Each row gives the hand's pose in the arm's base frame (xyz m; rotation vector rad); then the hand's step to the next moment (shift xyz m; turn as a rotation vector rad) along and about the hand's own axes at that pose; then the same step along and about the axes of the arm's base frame.
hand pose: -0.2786 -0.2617 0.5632 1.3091 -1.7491 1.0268
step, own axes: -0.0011 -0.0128 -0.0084 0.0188 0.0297 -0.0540
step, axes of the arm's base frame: 0.0133 0.0058 0.0049 -0.0289 0.0460 0.0346
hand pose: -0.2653 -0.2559 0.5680 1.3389 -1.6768 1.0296
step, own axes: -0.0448 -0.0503 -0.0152 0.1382 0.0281 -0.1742
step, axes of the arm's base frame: 0.0584 0.0245 -0.0276 -0.0406 0.1097 0.1912
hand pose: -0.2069 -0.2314 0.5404 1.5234 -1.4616 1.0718
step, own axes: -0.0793 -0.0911 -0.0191 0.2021 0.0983 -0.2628
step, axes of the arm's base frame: 0.0900 0.0523 -0.0642 -0.1170 0.1644 0.2808
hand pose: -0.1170 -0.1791 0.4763 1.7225 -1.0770 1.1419
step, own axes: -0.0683 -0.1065 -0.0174 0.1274 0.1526 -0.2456
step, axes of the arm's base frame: 0.0785 0.0660 -0.0761 -0.1803 0.1473 0.2136
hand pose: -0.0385 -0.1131 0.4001 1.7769 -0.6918 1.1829
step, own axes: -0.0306 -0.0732 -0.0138 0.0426 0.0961 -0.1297
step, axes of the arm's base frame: 0.0411 0.0460 -0.0517 -0.1175 0.0701 0.0956
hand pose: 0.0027 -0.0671 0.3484 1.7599 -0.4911 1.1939
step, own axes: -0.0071 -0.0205 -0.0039 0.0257 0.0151 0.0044
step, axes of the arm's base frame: 0.0099 0.0123 -0.0154 0.0027 -0.0071 0.0292
